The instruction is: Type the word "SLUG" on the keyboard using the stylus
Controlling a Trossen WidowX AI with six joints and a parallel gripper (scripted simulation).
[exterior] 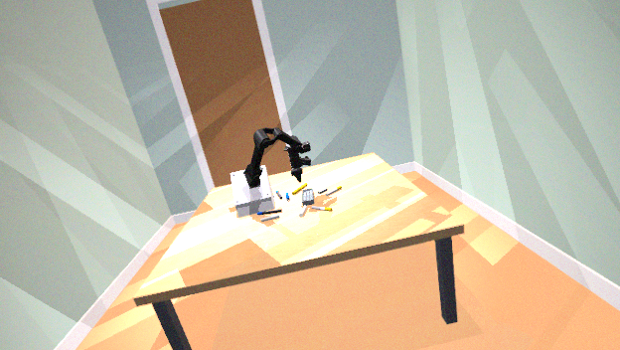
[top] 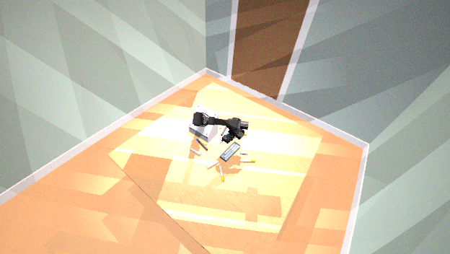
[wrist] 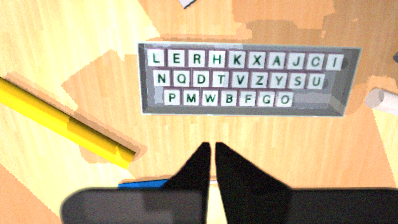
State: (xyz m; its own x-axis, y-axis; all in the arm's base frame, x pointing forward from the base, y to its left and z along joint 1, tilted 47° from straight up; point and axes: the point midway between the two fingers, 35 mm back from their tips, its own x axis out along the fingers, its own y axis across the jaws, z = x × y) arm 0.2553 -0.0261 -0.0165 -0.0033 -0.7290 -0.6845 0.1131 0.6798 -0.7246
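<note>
The blue stylus lies 9 cm below my gripper tip, 9 cm behind it and 3 cm to the left of it. From my gripper tip the other things lie so: L key 8 cm below, 5 cm ahead, 4 cm to the left; then yellow pen 14 cm to the left, 9 cm below, 1 cm behind; then flat grey block 12 cm ahead, 9 cm below, 2 cm to the left.
</note>
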